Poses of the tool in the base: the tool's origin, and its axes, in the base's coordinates. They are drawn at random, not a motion.
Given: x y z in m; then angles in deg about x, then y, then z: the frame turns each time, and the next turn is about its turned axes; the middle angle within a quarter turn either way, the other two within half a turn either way.
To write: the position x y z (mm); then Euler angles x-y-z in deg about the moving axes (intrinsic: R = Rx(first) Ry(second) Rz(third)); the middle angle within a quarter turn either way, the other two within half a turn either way. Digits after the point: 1 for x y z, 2 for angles.
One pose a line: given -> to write
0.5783 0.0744 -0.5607 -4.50 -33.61 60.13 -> 578.3 74.4 -560.7 -4.50 -33.61 60.13
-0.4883 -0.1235 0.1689 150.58 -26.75 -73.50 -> -488.3 -123.5 168.9 150.58 -26.75 -73.50
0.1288 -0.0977 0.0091 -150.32 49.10 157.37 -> 128.8 -97.7 9.1 -150.32 49.10 157.37
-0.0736 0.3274 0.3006 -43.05 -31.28 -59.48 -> -73.6 327.4 300.6 -43.05 -31.28 -59.48
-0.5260 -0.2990 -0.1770 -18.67 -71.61 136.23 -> -526.0 -299.0 -177.0 -18.67 -71.61 136.23
